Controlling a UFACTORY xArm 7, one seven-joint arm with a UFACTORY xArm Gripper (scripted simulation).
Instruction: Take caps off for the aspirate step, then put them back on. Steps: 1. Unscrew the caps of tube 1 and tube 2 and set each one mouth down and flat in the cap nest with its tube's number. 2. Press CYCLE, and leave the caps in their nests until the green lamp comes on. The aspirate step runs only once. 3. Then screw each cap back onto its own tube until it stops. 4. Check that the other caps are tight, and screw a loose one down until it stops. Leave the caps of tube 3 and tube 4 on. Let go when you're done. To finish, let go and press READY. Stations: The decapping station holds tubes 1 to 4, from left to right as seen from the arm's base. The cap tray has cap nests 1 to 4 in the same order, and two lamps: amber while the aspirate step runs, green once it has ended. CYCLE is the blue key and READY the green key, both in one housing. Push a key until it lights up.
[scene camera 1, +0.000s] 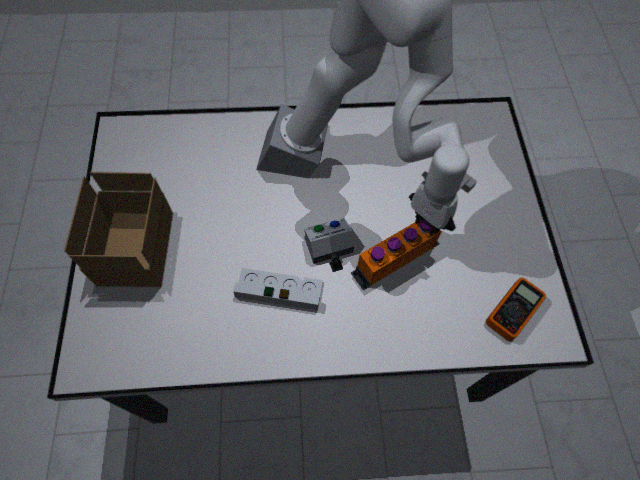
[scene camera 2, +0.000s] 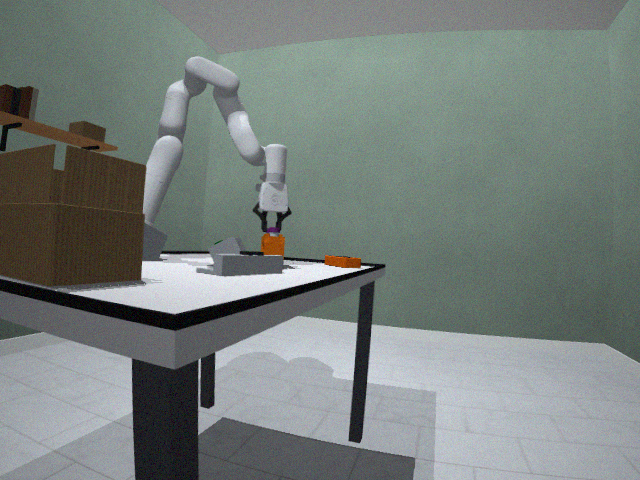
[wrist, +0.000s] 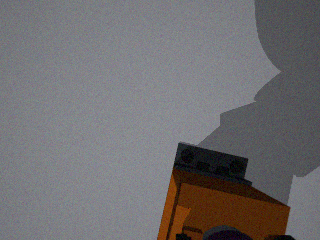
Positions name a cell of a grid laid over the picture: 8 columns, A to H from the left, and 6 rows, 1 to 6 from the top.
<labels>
A cardboard box shows in scene camera 1 (B3) and in scene camera 2 (A4); in the wrist view it is out of frame.
</labels>
